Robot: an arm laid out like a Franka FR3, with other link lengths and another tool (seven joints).
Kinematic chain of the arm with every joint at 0, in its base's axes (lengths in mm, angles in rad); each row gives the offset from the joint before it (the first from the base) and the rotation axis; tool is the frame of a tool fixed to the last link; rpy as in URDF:
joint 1: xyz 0 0 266.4 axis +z
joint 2: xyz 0 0 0 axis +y
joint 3: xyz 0 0 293.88 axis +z
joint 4: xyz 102.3 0 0 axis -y
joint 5: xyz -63.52 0 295.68 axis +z
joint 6: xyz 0 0 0 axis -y
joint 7: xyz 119.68 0 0 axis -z
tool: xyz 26 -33 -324.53 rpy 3.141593 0.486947 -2.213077
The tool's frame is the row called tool.
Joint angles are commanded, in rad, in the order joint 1, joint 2, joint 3, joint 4, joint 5, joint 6, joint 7. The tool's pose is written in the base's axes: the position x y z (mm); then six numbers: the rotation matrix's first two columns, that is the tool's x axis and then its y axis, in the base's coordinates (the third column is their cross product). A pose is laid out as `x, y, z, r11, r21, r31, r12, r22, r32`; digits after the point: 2 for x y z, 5 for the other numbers.
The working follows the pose.
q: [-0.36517, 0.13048, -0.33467, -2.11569, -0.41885, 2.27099, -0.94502]
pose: 409.99, -426.78, 104.73, -0.16424, -0.97632, -0.14084, -0.98082, 0.14644, 0.12862
Where each joint sits with the arm in this pose, in the base's axes (m; each line is computed from the numbers above, not from the rounded line before):
joint 1: 0.0000 0.0000 0.2664
joint 2: 0.0000 0.0000 0.2664
joint 3: 0.0357 -0.0137 0.5578
joint 4: 0.1132 -0.0793 0.5452
joint 5: 0.3176 -0.2579 0.4120
joint 6: 0.3176 -0.2579 0.4120
joint 7: 0.4263 -0.3081 0.4092
the tool: 0.4100 -0.4268 0.1047

